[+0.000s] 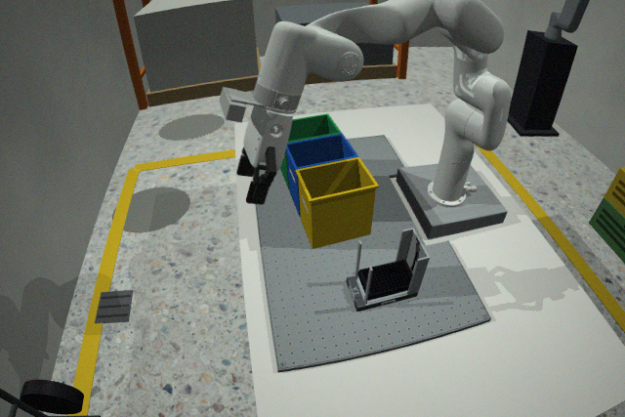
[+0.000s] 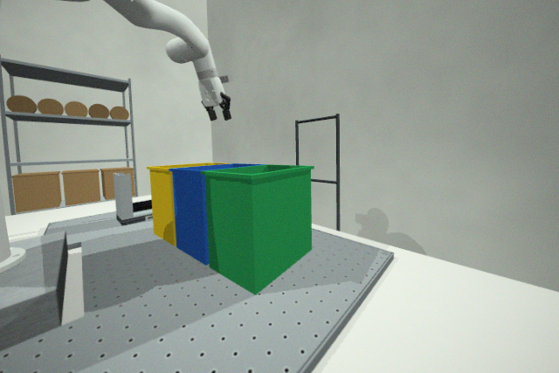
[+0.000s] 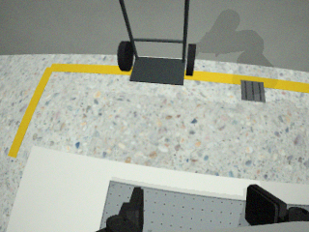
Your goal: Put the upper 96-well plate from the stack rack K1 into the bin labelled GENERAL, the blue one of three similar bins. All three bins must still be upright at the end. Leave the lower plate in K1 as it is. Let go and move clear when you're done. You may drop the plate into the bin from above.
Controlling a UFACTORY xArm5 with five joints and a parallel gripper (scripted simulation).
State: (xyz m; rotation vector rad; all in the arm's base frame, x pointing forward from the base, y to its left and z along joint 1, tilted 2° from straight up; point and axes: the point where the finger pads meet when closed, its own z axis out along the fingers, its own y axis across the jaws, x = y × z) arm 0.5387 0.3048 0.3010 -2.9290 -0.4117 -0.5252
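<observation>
My gripper is now 280 mm past the black 96-well plate, 10 mm to the left of it and 320 mm above it. Also, from my hand: blue bin 140 mm behind, 360 mm to the right, 270 mm below; yellow bin 180 mm behind, 230 mm to the right, 270 mm below; light plate 280 mm behind, 10 mm to the right, 330 mm below.
</observation>
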